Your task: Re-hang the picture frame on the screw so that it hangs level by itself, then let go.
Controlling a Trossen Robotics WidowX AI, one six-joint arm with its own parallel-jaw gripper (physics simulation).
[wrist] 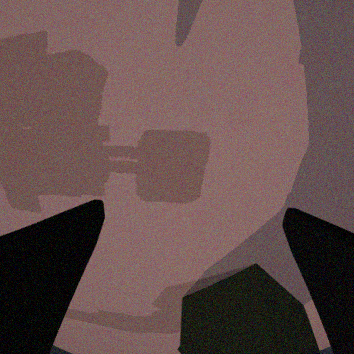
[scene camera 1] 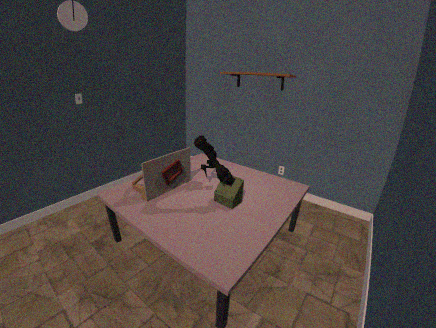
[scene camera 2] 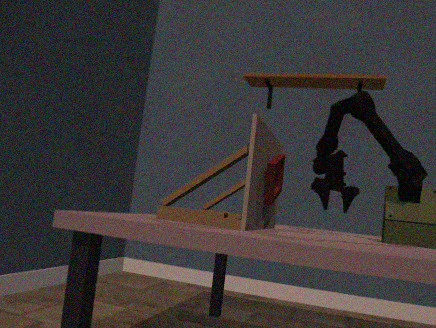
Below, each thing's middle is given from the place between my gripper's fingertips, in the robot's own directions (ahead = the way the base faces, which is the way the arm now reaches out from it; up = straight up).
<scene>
Now: hand 29 cm to the right of the board [scene camera 1: 154,184], 19 cm short of it and 7 cm below it.
</scene>
